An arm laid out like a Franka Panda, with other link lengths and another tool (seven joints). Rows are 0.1 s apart.
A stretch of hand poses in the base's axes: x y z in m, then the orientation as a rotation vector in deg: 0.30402, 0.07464, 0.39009, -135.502, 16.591, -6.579; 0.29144, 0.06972, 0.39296, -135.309, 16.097, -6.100; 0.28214, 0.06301, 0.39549, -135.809, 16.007, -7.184; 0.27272, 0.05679, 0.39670, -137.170, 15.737, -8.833; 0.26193, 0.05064, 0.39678, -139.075, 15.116, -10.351; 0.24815, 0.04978, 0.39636, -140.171, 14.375, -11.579; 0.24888, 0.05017, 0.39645, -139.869, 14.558, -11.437; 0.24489, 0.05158, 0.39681, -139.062, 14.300, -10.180; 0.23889, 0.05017, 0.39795, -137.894, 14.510, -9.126; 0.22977, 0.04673, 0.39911, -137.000, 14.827, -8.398; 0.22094, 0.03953, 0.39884, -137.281, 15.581, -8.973; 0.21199, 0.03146, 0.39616, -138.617, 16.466, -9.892; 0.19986, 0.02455, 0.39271, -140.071, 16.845, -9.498; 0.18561, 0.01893, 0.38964, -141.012, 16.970, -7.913; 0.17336, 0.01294, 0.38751, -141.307, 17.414, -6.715; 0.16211, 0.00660, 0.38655, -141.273, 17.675, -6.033
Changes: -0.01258, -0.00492, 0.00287, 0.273, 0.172, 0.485; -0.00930, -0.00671, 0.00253, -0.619, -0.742, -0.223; -0.00942, -0.00622, 0.00121, -1.540, -1.085, -0.214; -0.01079, -0.00615, 0.00008, -2.060, -1.004, 0.094; -0.01378, -0.00086, -0.00042, -1.230, -0.922, 0.234; 0.00073, 0.00039, 0.00009, 0.314, 0.108, -0.099; -0.00399, 0.00141, 0.00036, 0.967, 0.719, 0.503; -0.00600, -0.00141, 0.00114, 1.281, 0.662, 0.104; -0.00912, -0.00344, 0.00116, 0.963, 0.499, -0.055; -0.00883, -0.00720, -0.00027, -0.375, -0.160, -0.696; -0.00895, -0.00807, -0.00268, -1.471, -0.230, -0.844; -0.01213, -0.00691, -0.00345, -1.394, 0.580, -0.120; -0.01425, -0.00562, -0.00307, -0.725, 1.282, 0.348; -0.01225, -0.00599, -0.00213, -0.164, 1.002, -0.009; -0.01125, -0.00634, -0.00096, 0.101, 0.547, -0.022
